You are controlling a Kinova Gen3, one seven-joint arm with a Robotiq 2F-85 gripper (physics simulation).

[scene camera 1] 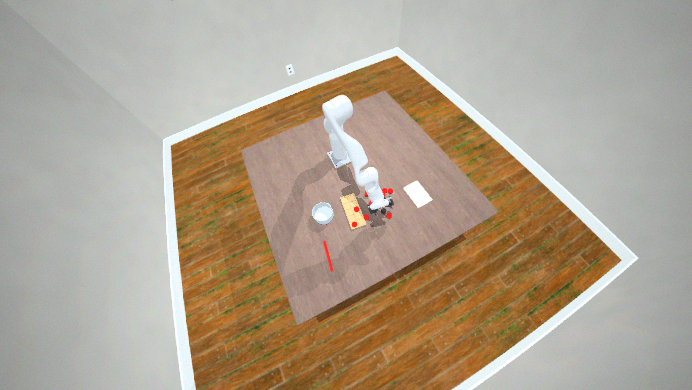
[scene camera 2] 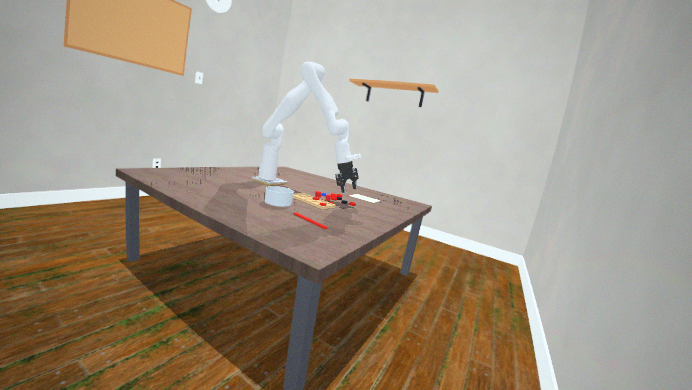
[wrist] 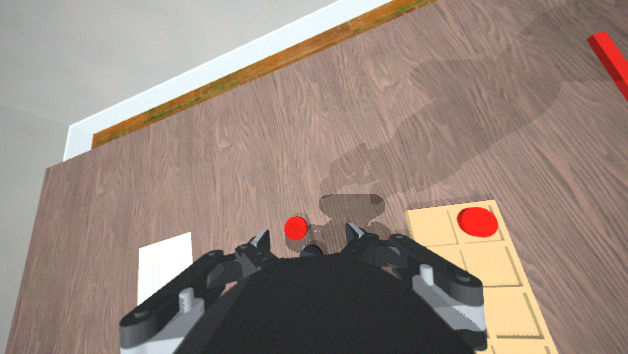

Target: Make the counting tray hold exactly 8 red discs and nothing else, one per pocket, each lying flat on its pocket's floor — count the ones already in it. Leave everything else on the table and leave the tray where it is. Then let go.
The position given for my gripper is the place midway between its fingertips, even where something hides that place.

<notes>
My gripper (wrist: 308, 236) is open and holds nothing. Also in view: a tan counting tray (wrist: 511, 311). A white card (wrist: 159, 263) rests on the table.
</notes>
